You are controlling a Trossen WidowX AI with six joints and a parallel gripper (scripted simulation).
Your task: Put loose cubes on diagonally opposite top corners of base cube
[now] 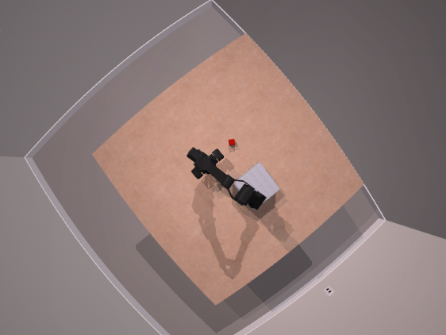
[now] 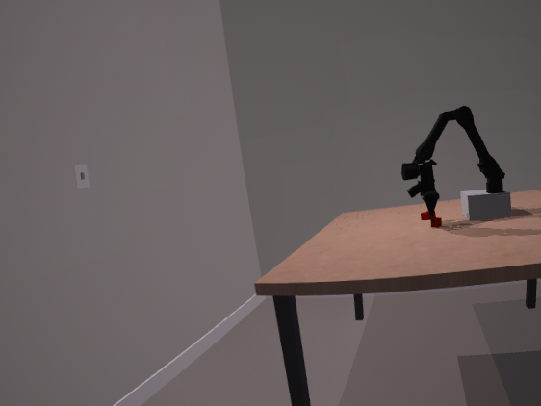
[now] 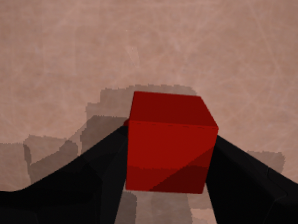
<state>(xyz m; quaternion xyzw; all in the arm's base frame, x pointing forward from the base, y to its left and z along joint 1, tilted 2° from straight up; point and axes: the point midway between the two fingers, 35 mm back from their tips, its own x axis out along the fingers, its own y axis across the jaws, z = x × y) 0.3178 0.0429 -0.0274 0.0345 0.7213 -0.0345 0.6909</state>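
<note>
My gripper tip is right at the red cube.
</note>
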